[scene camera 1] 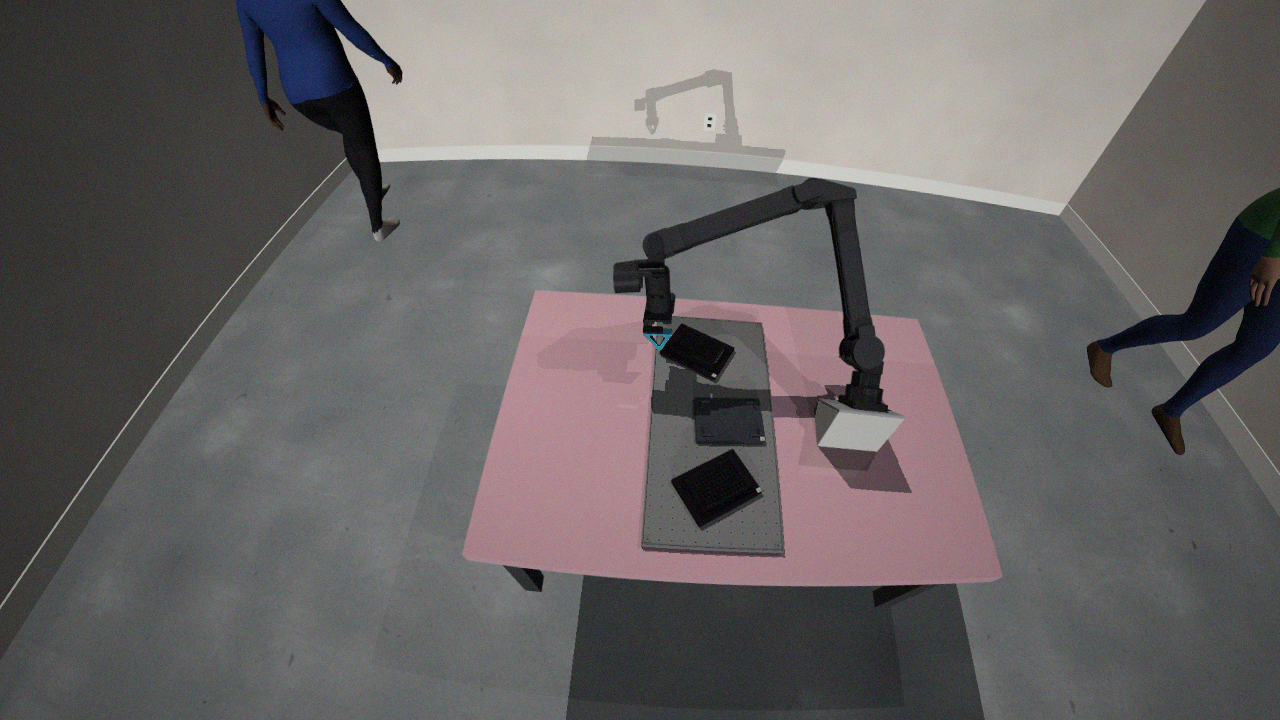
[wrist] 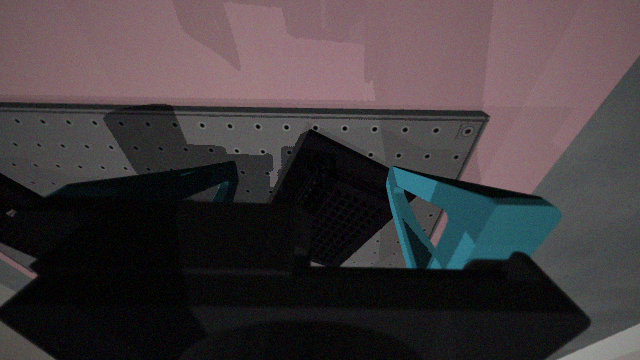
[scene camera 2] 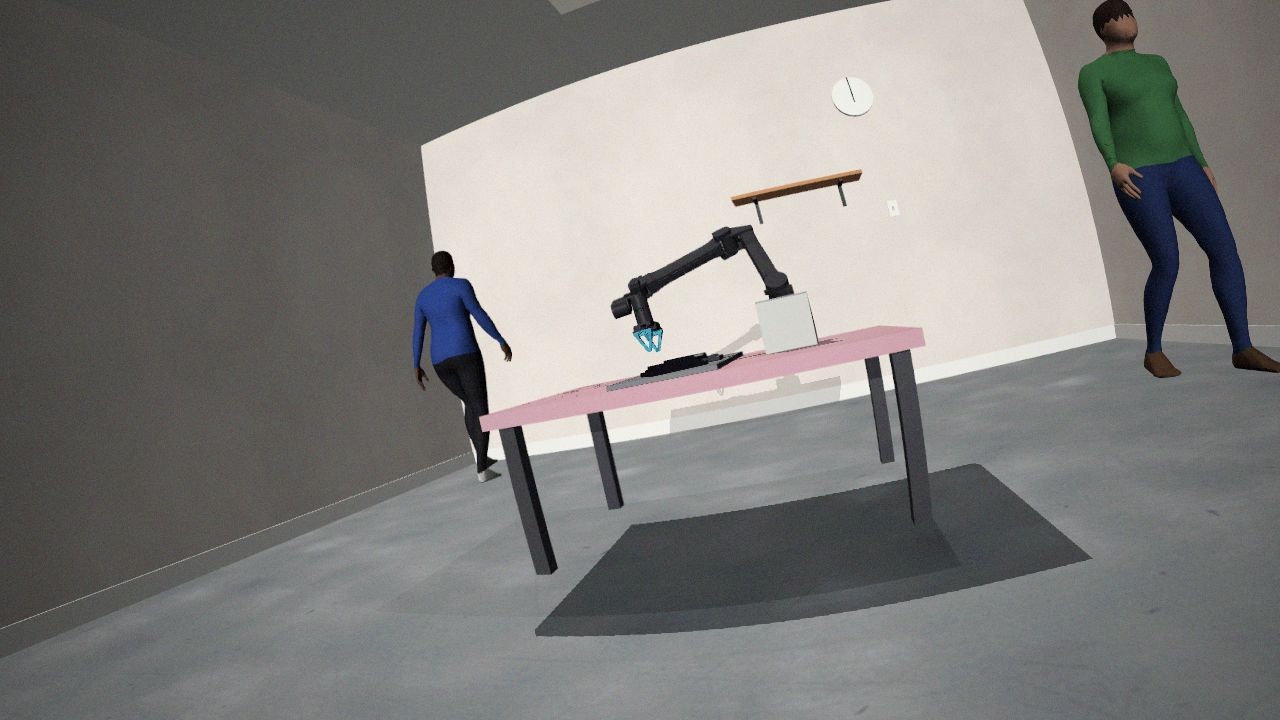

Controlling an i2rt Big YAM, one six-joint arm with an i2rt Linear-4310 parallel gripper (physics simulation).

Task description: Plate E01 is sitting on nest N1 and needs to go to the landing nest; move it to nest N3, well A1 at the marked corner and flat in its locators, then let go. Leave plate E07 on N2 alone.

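A black gridded plate (scene camera 1: 696, 351) (wrist: 340, 200) sits turned at an angle on the far end of the grey perforated board (scene camera 1: 660, 523) (wrist: 425, 142). A second black plate (scene camera 1: 716, 488) sits turned on the near end. Between them is a dark, flat nest (scene camera 1: 729, 420) with no plate on it and a white mark at one corner. No labels are readable, so I cannot tell which plate is E01 or E07. My gripper (scene camera 1: 657, 341) (scene camera 2: 654, 347) (wrist: 313, 172) is open and empty, above the far plate, its blue fingers apart. The gripper body hides that plate's lower part in the wrist view.
The board lies on a pink table (scene camera 1: 554, 447) (scene camera 2: 859, 344). The arm's base stands on a pale block (scene camera 1: 859, 425) (scene camera 2: 787, 324) right of the board. A person in blue (scene camera 1: 308, 53) (scene camera 2: 447, 322) and one in green (scene camera 1: 1263, 219) (scene camera 2: 1141, 107) stand away from the table.
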